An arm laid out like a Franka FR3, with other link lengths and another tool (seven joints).
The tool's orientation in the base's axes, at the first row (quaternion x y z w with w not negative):
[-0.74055, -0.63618, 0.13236, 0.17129]
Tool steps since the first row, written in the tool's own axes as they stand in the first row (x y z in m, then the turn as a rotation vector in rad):
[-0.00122, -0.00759, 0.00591, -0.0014, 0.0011, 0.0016]
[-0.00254, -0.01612, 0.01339, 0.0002, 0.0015, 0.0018]
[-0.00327, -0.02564, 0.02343, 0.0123, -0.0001, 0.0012]
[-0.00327, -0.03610, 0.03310, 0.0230, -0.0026, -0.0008]
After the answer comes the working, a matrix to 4 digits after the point.
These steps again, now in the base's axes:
[-0.00944, 0.00030, -0.00218, 0.0001, -0.0014, -0.0019]
[-0.02040, 0.00076, -0.00539, 0.0006, 0.0002, -0.0023]
[-0.03320, 0.00215, -0.01048, 0.0013, 0.0123, -0.0008]
[-0.04659, 0.00435, -0.01483, 0.0016, 0.0230, 0.0023]

The tool's axes in the first row as the columns of a matrix, in the base's axes (rounded; the answer above uses it unrounded):
[0.1555, 0.8969, -0.4140]
[0.9876, -0.1319, 0.0853]
[0.0219, -0.4221, -0.9063]

